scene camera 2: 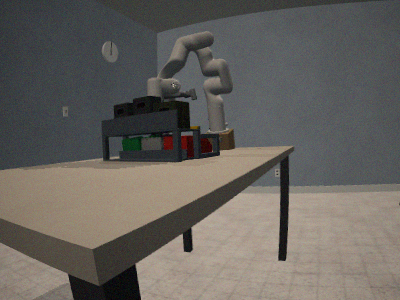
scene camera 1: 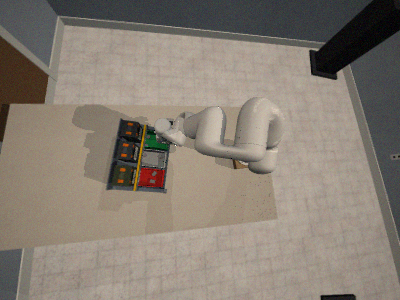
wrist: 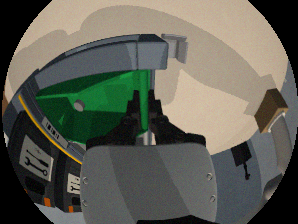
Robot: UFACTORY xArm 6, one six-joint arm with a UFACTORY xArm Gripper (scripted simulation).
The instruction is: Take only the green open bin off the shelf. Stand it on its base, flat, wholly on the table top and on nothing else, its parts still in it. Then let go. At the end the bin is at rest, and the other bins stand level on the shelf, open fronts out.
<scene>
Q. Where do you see a green open bin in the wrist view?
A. At 105,106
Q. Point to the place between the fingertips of my gripper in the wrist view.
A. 144,98
</scene>
